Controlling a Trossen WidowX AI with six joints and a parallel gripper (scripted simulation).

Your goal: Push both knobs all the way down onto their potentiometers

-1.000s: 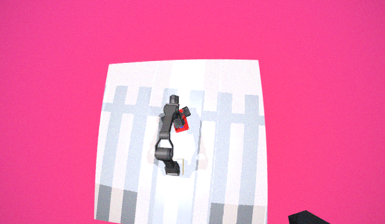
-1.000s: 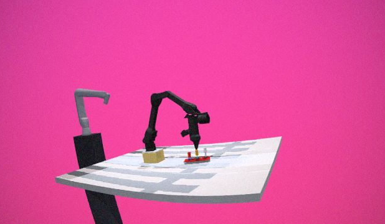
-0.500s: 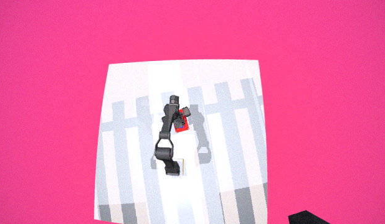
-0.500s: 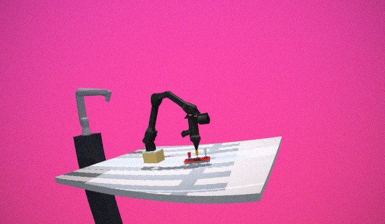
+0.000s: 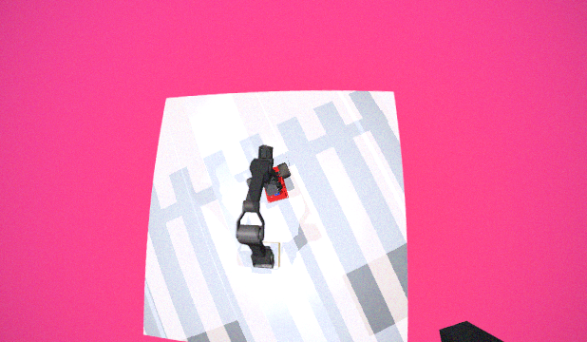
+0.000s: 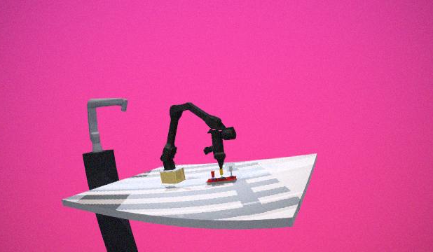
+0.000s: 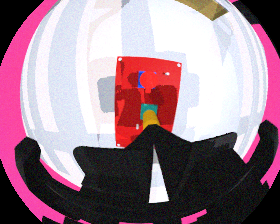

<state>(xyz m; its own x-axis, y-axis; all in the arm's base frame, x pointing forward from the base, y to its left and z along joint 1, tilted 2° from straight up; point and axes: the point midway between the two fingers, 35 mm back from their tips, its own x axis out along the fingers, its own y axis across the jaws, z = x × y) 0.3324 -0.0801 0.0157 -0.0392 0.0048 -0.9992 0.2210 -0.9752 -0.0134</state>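
Right now my gripper tip is 20 mm above the yellow knob.
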